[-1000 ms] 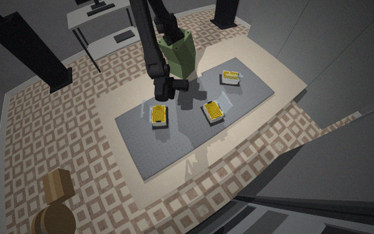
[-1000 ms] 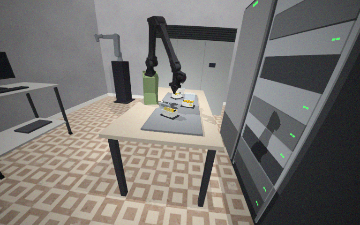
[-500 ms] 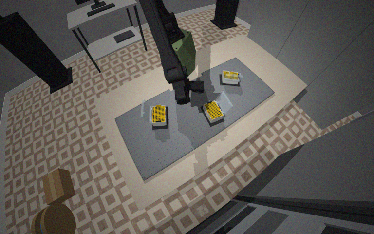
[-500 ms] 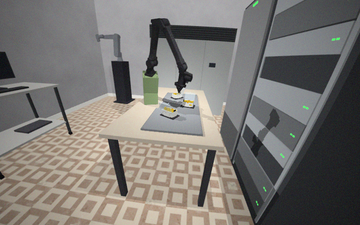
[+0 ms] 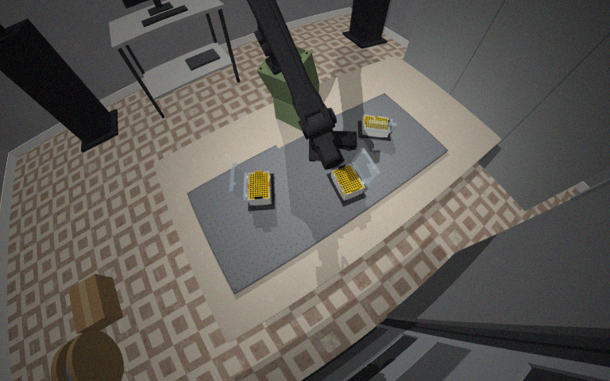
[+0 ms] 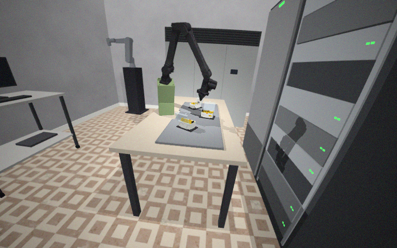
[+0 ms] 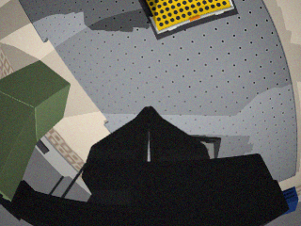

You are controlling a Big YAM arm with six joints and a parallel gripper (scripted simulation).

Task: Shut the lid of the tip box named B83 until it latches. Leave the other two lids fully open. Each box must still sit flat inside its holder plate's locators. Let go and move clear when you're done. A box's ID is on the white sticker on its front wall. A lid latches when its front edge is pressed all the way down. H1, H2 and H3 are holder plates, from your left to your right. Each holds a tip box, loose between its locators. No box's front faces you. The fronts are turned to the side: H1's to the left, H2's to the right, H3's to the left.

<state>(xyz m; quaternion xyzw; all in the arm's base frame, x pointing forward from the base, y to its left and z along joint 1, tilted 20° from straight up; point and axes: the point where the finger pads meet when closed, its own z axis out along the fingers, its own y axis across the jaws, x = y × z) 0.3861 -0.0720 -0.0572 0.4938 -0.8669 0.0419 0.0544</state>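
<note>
Right now the tip box is 110 mm behind my hand, 380 mm to the left of it and 130 mm below it. The rest, counted from my hand: tip box lid (80 mm ahead, 160 mm to the left, 90 mm below).
</note>
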